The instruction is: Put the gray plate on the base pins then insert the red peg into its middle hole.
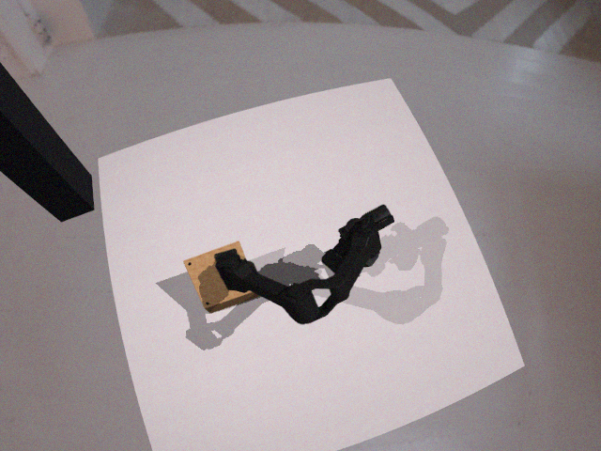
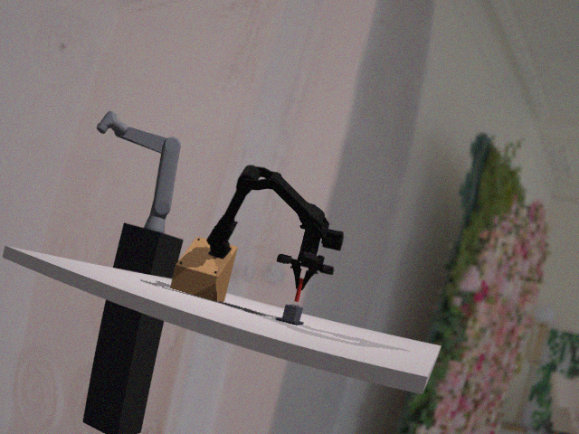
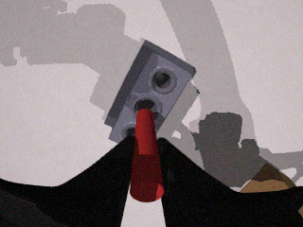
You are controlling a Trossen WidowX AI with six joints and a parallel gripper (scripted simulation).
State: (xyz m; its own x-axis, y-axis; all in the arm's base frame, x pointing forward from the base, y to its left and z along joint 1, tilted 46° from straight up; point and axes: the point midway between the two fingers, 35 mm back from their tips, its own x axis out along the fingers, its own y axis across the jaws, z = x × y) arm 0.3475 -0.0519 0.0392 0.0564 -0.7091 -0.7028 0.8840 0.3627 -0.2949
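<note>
My gripper tip is now right at the red peg. The rest, counted from my gripper tip: dark base: 110 mm below; gray plate: 70 mm below.
</note>
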